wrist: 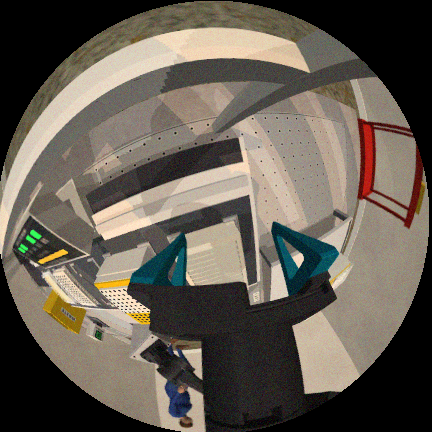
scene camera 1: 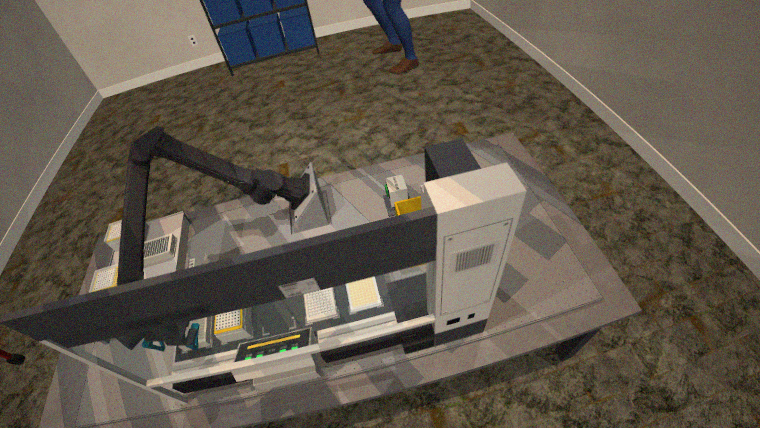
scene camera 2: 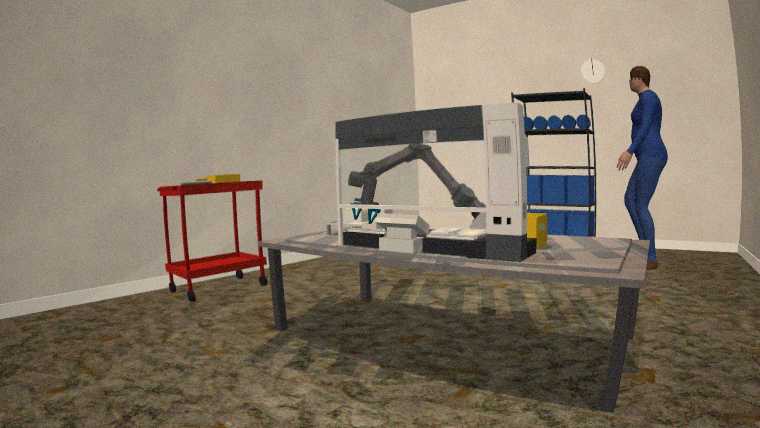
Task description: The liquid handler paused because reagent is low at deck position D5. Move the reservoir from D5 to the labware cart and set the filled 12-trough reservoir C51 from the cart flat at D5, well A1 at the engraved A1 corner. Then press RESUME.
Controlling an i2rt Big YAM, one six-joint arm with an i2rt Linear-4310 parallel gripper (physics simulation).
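Places are measured from the arm's base along level axes (x ahead, y down, z left), in millimetres.
Pixels of known places: gripper, fingertip midpoint: (wrist: 229, 231) (scene camera 1: 180, 349) (scene camera 2: 362, 221); arm's base at its link origin: (wrist: 153, 349) (scene camera 1: 301, 192) (scene camera 2: 483, 215).
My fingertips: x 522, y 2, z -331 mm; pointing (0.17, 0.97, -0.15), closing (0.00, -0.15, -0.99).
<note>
Ahead of a thing's pixels: the offset from my fingertips to its top centre.
My gripper (scene camera 1: 174, 340) (scene camera 2: 364, 220) (wrist: 229, 231) is open and empty, its teal fingers above the left part of the handler deck. A pale reservoir with parallel troughs @(dx -77, dy +8, dz +19 mm) (wrist: 215, 260) lies on the deck below and between the fingers in the wrist view; the gripper body hides its near end. Another striped reservoir @(dx -385, dy +6, dz -207 mm) (scene camera 1: 159, 247) sits on a white stand (scene camera 1: 180, 239) (wrist: 345, 235) at the left, possibly the labware cart. The C51 label and engraved A1 corner cannot be read. A control panel (scene camera 1: 273, 345) (wrist: 37, 245) shows green marks and a yellow bar; RESUME is not legible.
A yellow-rimmed tip box (scene camera 1: 228, 320) (wrist: 125, 295) stands beside the deck reservoir. Two plates (scene camera 1: 320, 305) (scene camera 1: 364, 294) lie farther right. The handler's dark top beam (scene camera 1: 345, 257) (scene camera 2: 409, 124) spans the deck. A red cart (scene camera 2: 212, 187) (wrist: 367, 160) stands beyond the table.
</note>
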